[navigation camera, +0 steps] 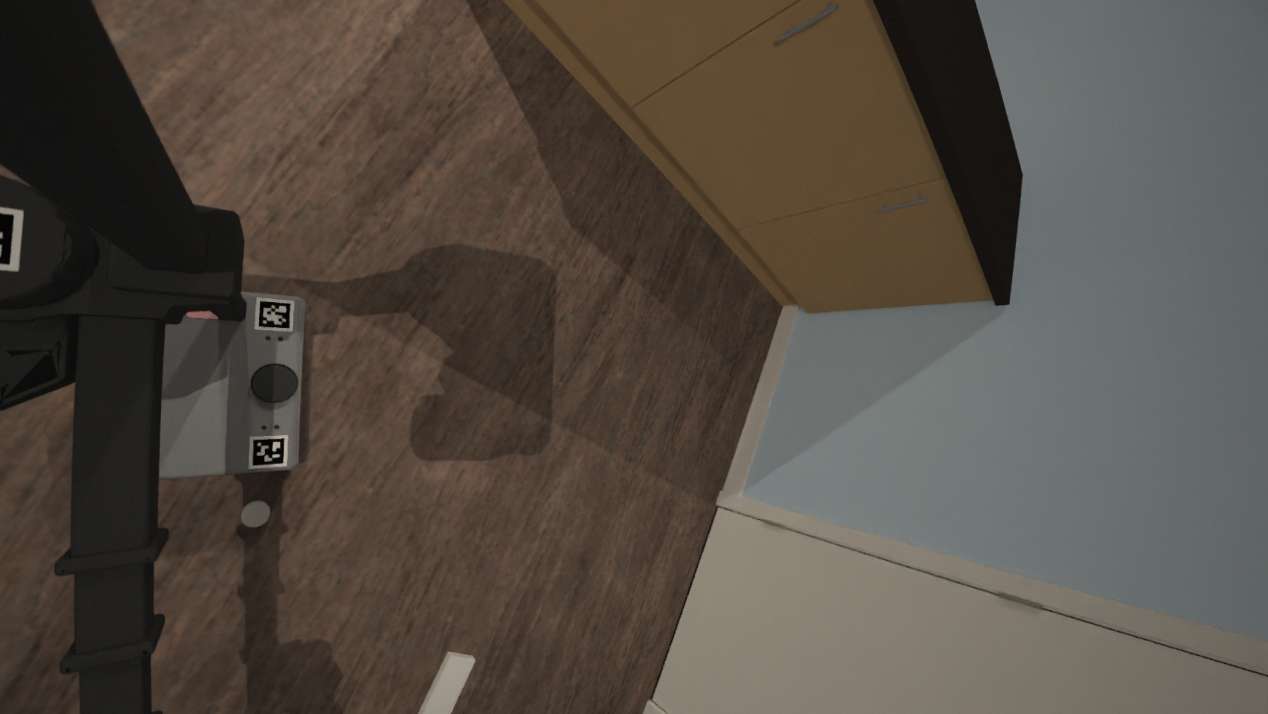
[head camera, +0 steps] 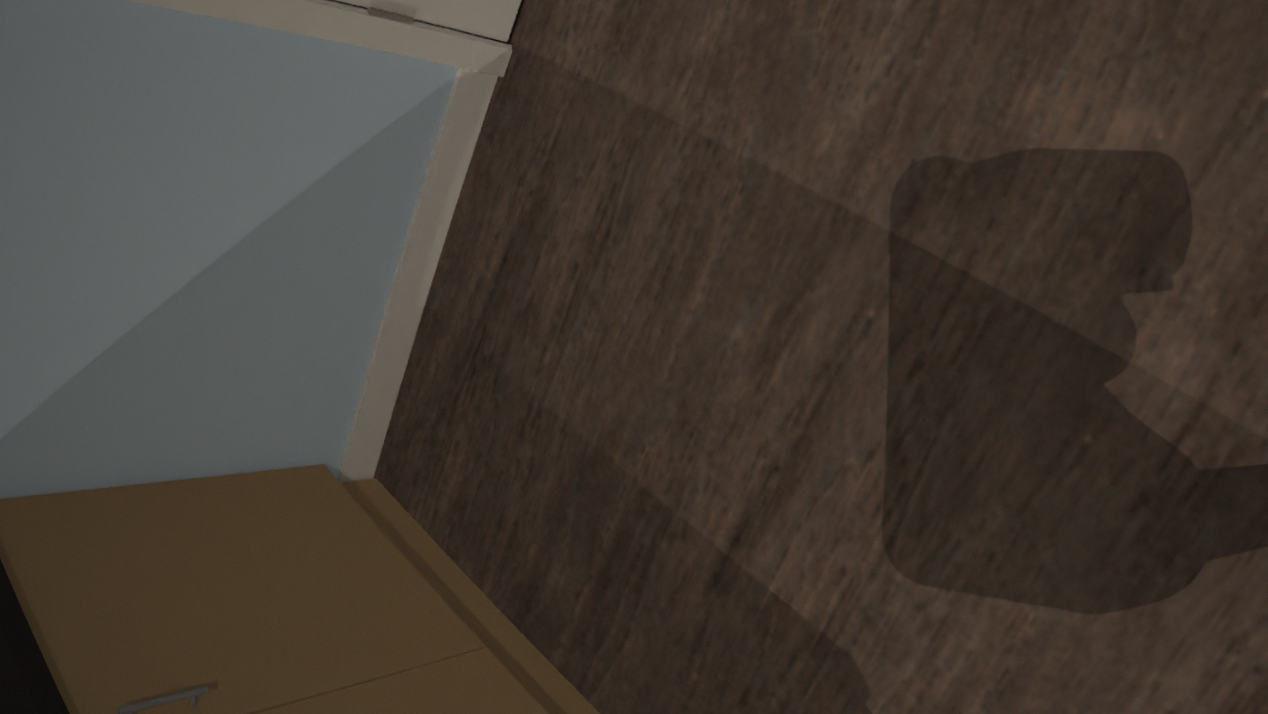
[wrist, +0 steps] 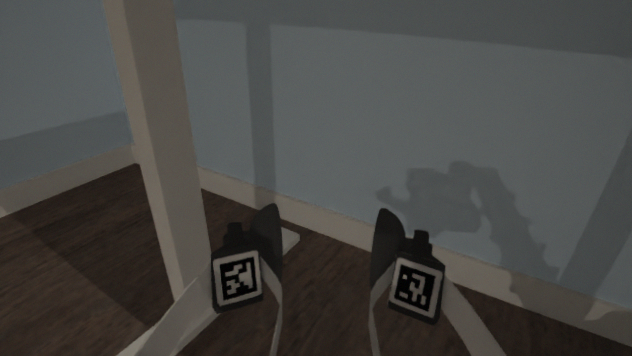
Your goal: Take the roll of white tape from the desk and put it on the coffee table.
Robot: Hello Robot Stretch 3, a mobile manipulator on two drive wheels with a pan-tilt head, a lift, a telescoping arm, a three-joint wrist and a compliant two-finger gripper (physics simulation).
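Pixels of known places: gripper, between the fingertips: (wrist: pixel 326 233); robot's base, origin of its link: (navigation camera: pixel 272 379).
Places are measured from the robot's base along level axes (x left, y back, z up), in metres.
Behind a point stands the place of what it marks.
Note:
My gripper (wrist: pixel 326 233) @[x -0.700, y 0.016, z 0.528 m] is open in the wrist view, with its two dark fingertips well apart and no object between them. It points towards a blue wall, beside a white upright leg (wrist: pixel 162 145) @[x -1.033, y -0.259, z 0.432 m] that stands left of the fingers. Which table the leg belongs to cannot be told. The roll of white tape does not show in these views. No desk top or coffee table top shows either. The gripper is outside the head and navigation views.
A tan cabinet (head camera: pixel 221 576) @[x 0.459, y -1.660, z 0.523 m] (navigation camera: pixel 825 133) @[x 0.714, y -1.153, z 0.635 m] with grey handles stands against the blue wall (head camera: pixel 204 177) @[x -0.224, y -1.670, z 0.541 m] (navigation camera: pixel 1109 310) @[x 0.274, y -1.921, z 1.161 m] (wrist: pixel 350 100) @[x -1.379, y 0.053, z 0.425 m]. A white door (navigation camera: pixel 842 620) @[x -0.712, y -1.404, z 0.602 m] is at the lower right. My arm (navigation camera: pixel 115 425) @[x -0.006, y 0.102, z 0.721 m] extends downward past my base (navigation camera: pixel 195 434) @[x -0.092, y 0.110, z 0.160 m]. A white bar (navigation camera: pixel 448 682) shows at the bottom edge.

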